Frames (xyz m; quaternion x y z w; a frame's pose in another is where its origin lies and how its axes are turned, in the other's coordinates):
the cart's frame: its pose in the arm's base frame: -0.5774 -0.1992 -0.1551 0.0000 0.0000 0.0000 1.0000
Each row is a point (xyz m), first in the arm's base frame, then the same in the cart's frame.
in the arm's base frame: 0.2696 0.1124 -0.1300
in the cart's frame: 0.8470 0.3116 0.0251
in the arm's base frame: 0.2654 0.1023 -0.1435
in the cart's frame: 0.8428 0.3015 0.0116
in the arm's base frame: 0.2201 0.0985 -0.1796
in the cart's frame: 0.7975 0.2977 -0.0245
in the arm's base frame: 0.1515 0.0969 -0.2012
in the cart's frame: 0.7289 0.2961 -0.0461
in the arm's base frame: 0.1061 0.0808 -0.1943
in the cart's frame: 0.6835 0.2800 -0.0392
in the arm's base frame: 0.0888 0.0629 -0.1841
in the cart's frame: 0.6662 0.2621 -0.0290
